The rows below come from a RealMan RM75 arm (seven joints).
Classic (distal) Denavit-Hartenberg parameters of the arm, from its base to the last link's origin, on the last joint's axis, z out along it. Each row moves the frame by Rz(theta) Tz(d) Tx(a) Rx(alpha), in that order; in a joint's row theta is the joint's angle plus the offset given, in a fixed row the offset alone. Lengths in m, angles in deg.
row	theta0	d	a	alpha
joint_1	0	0.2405	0	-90
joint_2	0	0	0	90
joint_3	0	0.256	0	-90
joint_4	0	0	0	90
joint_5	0	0.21	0	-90
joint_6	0	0	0	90
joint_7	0	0.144	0	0
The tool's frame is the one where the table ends.
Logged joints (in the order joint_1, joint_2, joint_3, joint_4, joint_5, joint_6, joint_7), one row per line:
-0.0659, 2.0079, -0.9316, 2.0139, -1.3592, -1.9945, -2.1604
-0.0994, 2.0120, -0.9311, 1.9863, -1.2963, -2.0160, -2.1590
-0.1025, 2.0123, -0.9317, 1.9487, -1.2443, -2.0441, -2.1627
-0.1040, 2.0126, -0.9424, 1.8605, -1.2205, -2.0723, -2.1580
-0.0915, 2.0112, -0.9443, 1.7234, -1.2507, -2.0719, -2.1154
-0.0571, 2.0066, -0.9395, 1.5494, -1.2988, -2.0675, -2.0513
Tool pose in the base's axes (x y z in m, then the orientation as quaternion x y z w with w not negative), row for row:
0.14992, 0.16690, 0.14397, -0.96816, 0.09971, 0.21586, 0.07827
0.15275, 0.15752, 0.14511, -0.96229, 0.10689, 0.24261, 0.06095
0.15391, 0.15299, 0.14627, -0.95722, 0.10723, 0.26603, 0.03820
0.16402, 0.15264, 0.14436, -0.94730, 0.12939, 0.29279, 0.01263
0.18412, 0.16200, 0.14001, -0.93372, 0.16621, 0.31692, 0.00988
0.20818, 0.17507, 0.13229, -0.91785, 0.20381, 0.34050, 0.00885
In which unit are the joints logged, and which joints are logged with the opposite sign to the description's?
The joints are logged in radians. Opposite sign: joint_4, joint_7.
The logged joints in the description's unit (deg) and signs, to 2 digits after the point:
-3.78, 115.04, -53.38, -115.39, -77.88, -114.28, 123.78
-5.70, 115.28, -53.35, -113.81, -74.27, -115.51, 123.70
-5.87, 115.30, -53.38, -111.65, -71.29, -117.12, 123.91
-5.96, 115.31, -54.00, -106.60, -69.93, -118.73, 123.64
-5.24, 115.23, -54.10, -98.74, -71.66, -118.71, 121.20
-3.27, 114.97, -53.83, -88.77, -74.42, -118.46, 117.53

